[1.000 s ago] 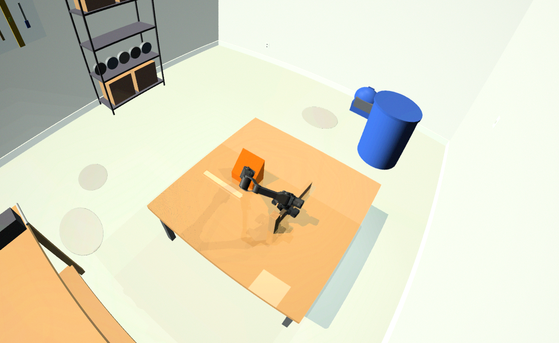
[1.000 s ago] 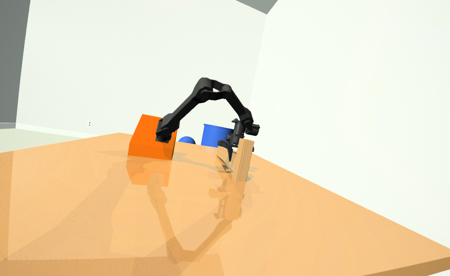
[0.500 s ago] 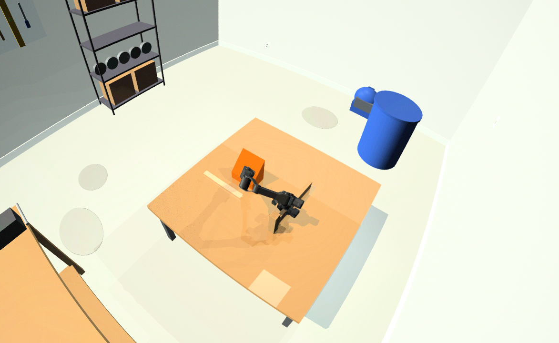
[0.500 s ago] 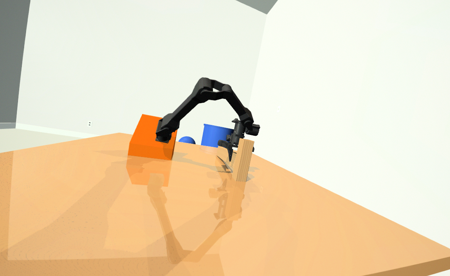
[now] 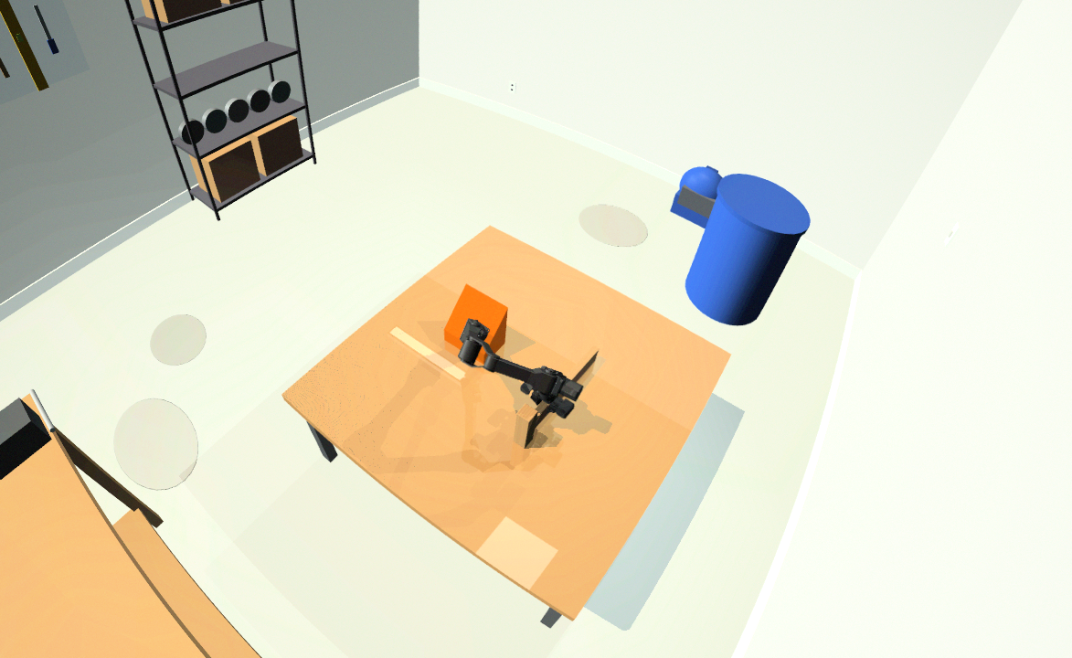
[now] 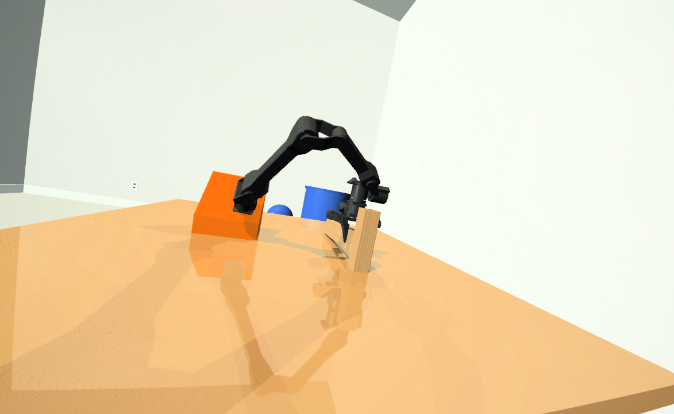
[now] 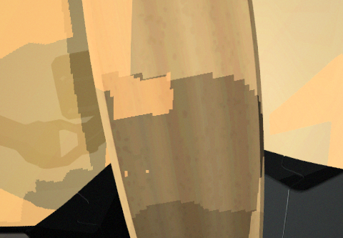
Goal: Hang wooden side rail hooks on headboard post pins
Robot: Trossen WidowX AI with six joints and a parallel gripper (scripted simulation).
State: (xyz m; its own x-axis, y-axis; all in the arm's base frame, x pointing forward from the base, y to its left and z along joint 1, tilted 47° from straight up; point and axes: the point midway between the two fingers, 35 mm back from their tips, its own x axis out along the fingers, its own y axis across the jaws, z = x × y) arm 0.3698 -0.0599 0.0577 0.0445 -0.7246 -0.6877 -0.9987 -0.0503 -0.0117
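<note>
Now: the headboard post 12 cm to the right of my gripper tip and 4 cm above it.
</note>
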